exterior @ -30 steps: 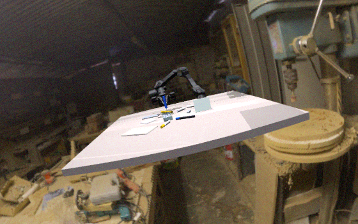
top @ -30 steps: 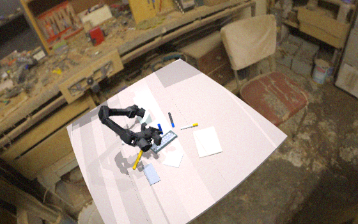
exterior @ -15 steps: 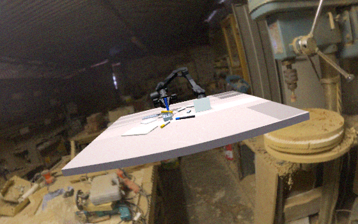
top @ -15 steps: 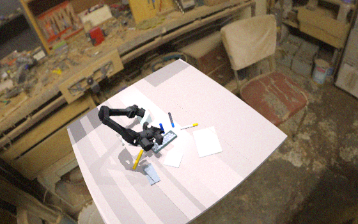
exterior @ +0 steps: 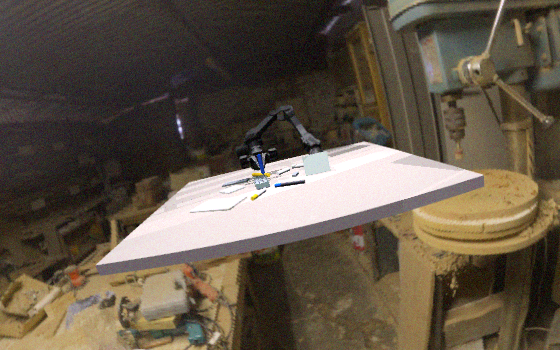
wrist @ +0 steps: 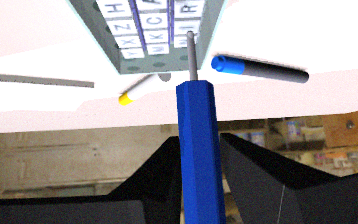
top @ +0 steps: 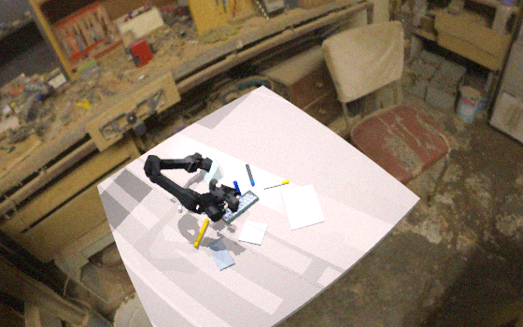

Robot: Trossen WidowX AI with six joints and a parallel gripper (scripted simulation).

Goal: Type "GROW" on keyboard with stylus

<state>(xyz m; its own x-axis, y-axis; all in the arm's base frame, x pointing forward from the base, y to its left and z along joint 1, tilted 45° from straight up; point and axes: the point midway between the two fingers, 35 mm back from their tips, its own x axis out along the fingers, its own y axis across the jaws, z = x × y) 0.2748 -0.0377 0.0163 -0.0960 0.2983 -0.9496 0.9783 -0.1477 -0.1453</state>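
Now: gripper tip 250 mm to the left of the yellow marker and 70 mm above it. Also, from my gripper tip: blue stylus 10 mm below; blue-capped pen 120 mm to the left, 70 mm below, 70 mm behind; yellow-capped pen 180 mm to the left, 70 mm below, 50 mm ahead.
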